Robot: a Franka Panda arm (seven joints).
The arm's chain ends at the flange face. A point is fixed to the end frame.
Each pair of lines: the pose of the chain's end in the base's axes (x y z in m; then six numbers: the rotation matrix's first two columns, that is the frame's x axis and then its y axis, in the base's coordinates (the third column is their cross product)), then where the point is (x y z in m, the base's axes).
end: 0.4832 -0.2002 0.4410 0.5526 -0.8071 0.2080 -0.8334 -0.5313 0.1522
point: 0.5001 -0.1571 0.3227
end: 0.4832 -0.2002 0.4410 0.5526 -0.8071 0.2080 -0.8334 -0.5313 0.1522
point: 0.5001 -0.1571 0.3227
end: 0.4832 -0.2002 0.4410 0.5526 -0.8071 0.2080 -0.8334 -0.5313 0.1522
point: 0.5001 -0.1571 0.3227
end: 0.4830 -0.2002 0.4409 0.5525 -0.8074 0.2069 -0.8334 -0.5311 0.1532
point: 0.4998 -0.1571 0.3226
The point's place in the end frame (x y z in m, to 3 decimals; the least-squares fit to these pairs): -0.050 -0.055 0.103
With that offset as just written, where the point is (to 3 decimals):
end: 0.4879 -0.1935 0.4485 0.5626 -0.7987 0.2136 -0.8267 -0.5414 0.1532
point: 0.505 -0.151 0.330
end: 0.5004 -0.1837 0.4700 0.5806 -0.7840 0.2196 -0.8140 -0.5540 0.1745
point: 0.515 -0.143 0.351
